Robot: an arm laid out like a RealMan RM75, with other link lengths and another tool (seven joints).
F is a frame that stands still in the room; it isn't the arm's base.
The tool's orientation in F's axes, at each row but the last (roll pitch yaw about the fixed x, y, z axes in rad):
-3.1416, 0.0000, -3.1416
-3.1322, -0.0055, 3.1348
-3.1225, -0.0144, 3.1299
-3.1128, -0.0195, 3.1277
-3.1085, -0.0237, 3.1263
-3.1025, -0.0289, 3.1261
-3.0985, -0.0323, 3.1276
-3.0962, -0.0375, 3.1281
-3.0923, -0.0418, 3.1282
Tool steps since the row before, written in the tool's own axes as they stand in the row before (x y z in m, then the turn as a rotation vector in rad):
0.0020, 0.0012, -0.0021, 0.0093, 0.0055, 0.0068
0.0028, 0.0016, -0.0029, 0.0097, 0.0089, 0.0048
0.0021, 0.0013, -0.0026, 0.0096, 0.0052, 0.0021
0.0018, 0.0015, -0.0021, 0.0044, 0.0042, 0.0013
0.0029, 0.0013, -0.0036, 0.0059, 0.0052, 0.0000
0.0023, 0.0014, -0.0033, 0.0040, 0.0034, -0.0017
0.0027, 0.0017, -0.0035, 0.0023, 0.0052, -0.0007
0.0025, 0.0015, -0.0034, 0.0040, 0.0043, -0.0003
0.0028, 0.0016, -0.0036, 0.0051, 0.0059, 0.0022
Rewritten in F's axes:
-0.0020, 0.0012, 0.0021, -0.0093, 0.0055, -0.0068
-0.0028, 0.0016, 0.0029, -0.0097, 0.0089, -0.0048
-0.0020, 0.0014, 0.0026, -0.0096, 0.0053, -0.0021
-0.0017, 0.0016, 0.0021, -0.0044, 0.0042, -0.0013
-0.0028, 0.0015, 0.0036, -0.0058, 0.0053, 0.0000
-0.0022, 0.0016, 0.0033, -0.0039, 0.0035, 0.0017
-0.0026, 0.0019, 0.0035, -0.0022, 0.0053, 0.0005
-0.0024, 0.0017, 0.0034, -0.0039, 0.0044, 0.0003
-0.0026, 0.0018, 0.0036, -0.0051, 0.0059, -0.0023

